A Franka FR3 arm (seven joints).
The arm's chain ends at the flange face. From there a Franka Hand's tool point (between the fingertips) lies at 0.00 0.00 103.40 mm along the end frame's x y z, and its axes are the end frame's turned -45 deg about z.
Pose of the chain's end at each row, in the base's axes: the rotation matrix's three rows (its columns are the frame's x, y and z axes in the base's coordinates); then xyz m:
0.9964, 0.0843, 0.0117; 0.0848, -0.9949, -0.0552; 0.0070, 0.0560, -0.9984; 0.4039, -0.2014, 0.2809
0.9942, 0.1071, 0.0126; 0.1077, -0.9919, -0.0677; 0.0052, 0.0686, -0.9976; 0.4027, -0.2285, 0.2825
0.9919, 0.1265, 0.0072; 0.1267, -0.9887, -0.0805; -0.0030, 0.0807, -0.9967; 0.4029, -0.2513, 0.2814
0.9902, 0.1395, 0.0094; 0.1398, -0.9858, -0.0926; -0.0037, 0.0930, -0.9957; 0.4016, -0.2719, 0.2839
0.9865, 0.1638, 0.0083; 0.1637, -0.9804, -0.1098; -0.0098, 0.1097, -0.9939; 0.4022, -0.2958, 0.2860
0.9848, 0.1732, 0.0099; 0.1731, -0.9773, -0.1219; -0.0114, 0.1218, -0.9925; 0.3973, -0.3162, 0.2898
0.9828, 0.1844, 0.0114; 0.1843, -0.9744, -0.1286; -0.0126, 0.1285, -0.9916; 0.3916, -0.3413, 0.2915
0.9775, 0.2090, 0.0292; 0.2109, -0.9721, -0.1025; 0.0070, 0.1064, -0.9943; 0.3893, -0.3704, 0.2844
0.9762, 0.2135, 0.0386; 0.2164, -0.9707, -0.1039; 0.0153, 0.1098, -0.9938; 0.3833, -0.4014, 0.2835
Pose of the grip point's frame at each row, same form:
0.6450, 0.7642, 0.0117; 0.7635, -0.6435, -0.0552; -0.0346, 0.0445, -0.9984; 0.4051, -0.2071, 0.1777
0.6273, 0.7787, 0.0126; 0.7775, -0.6252, -0.0677; -0.0448, 0.0522, -0.9976; 0.4040, -0.2355, 0.1793
0.6119, 0.7908, 0.0072; 0.7887, -0.6095, -0.0805; -0.0592, 0.0549, -0.9967; 0.4036, -0.2596, 0.1783
0.6015, 0.7988, 0.0094; 0.7959, -0.5982, -0.0926; -0.0684, 0.0631, -0.9957; 0.4026, -0.2815, 0.1809
0.5817, 0.8134, 0.0083; 0.8090, -0.5775, -0.1098; -0.0845, 0.0706, -0.9939; 0.4031, -0.3072, 0.1832
0.5739, 0.8188, 0.0099; 0.8135, -0.5687, -0.1219; -0.0942, 0.0781, -0.9925; 0.3983, -0.3288, 0.1872
0.5646, 0.8253, 0.0114; 0.8193, -0.5587, -0.1286; -0.0998, 0.0820, -0.9916; 0.3928, -0.3546, 0.1890
0.5434, 0.8390, 0.0292; 0.8365, -0.5382, -0.1025; -0.0703, 0.0802, -0.9943; 0.3923, -0.3810, 0.1816
0.5393, 0.8412, 0.0386; 0.8394, -0.5334, -0.1039; -0.0668, 0.0885, -0.9938; 0.3873, -0.4121, 0.1807

